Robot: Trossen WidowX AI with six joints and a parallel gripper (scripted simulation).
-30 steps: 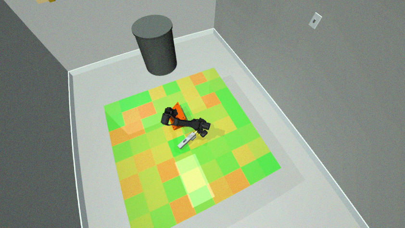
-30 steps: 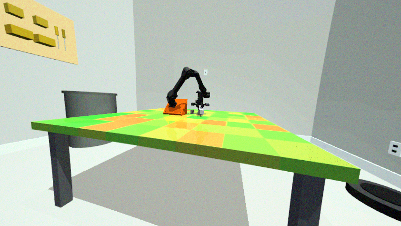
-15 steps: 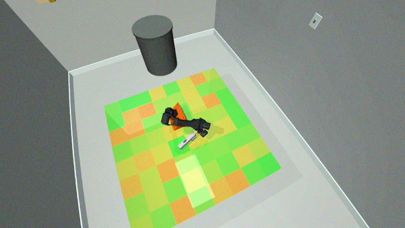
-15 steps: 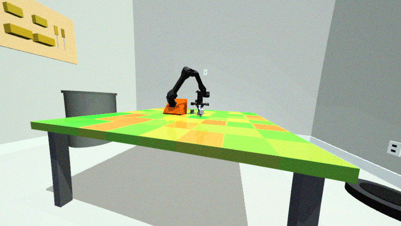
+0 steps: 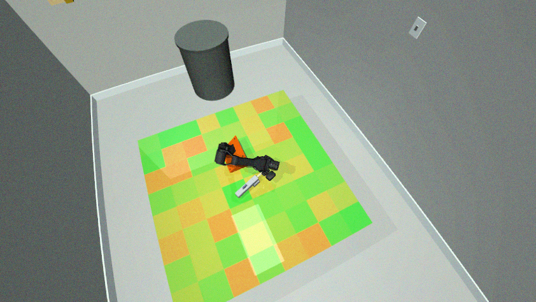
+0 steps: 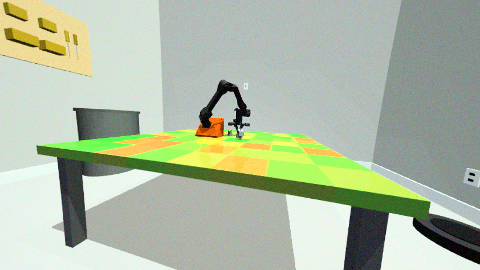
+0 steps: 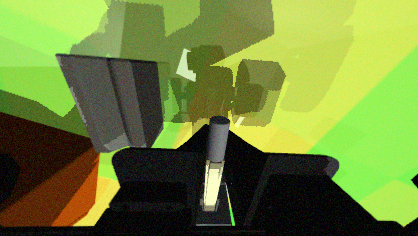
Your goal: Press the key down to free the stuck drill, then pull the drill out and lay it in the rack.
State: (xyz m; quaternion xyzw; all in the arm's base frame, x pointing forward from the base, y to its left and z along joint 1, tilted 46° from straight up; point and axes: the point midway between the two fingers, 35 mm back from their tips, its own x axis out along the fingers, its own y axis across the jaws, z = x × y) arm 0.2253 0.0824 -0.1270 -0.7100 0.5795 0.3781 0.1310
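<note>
The drill lies 4 cm to the right of my gripper tip, 3 cm above it and 1 cm ahead of it. The rest, counted from my gripper tip: light grey elongated block (13 cm to the right, 6 cm ahead, 2 cm above).
</note>
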